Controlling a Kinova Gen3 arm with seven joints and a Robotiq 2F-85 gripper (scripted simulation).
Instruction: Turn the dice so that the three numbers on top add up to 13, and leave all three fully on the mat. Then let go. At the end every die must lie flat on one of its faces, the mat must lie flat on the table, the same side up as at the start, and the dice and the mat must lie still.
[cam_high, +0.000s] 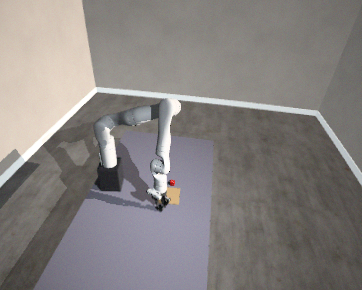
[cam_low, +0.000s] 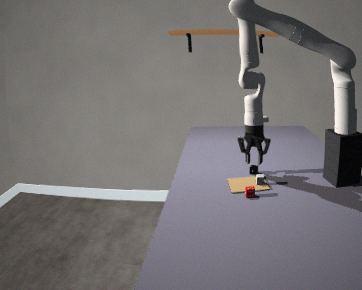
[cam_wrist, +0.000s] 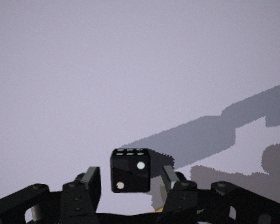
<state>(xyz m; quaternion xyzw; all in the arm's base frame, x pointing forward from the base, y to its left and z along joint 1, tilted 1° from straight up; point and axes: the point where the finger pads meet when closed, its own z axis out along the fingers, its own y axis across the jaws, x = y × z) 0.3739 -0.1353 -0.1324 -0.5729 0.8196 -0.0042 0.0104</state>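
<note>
Now: the black die 4 cm below my hand. Round my hand: tan mat 3 cm ahead, 12 cm to the left, 5 cm below; then red die 3 cm ahead, 23 cm to the left, 4 cm below; then white die 2 cm behind, 12 cm to the left, 4 cm below.
</note>
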